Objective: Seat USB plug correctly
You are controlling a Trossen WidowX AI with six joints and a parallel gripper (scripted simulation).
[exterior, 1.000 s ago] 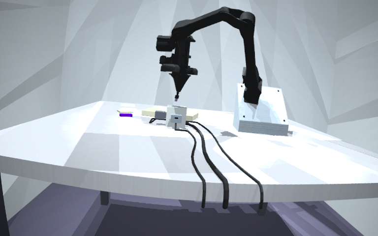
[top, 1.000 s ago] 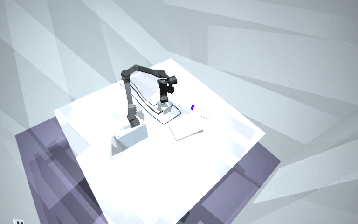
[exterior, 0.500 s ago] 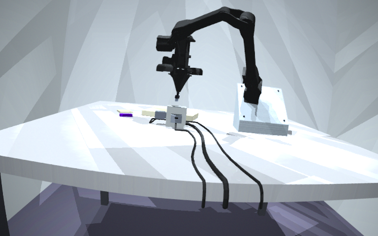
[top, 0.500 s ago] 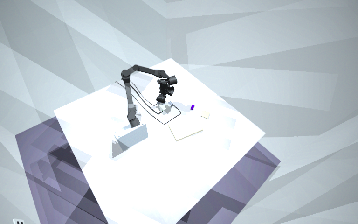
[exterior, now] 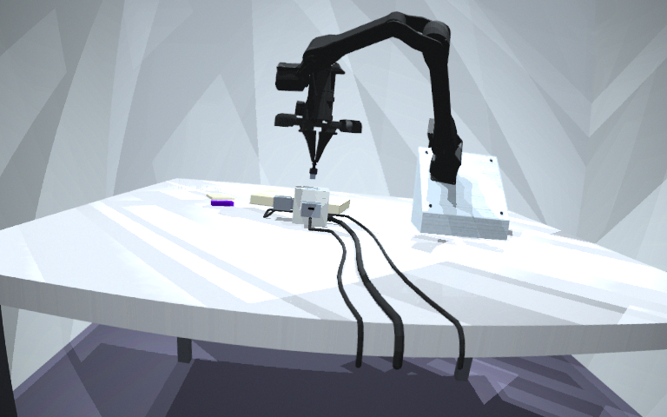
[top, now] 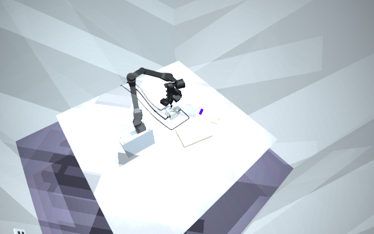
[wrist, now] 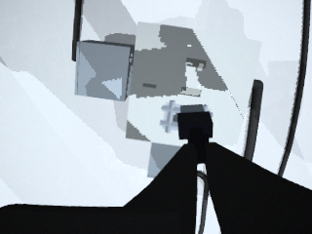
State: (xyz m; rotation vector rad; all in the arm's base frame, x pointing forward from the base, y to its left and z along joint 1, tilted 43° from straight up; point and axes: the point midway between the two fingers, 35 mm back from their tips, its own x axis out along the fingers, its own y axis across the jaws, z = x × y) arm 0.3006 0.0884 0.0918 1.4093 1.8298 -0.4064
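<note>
My gripper tip is now 2 cm above the USB plug. Also, from my gripper tip: purple stick 24 cm ahead, 10 cm to the right, 13 cm below.
</note>
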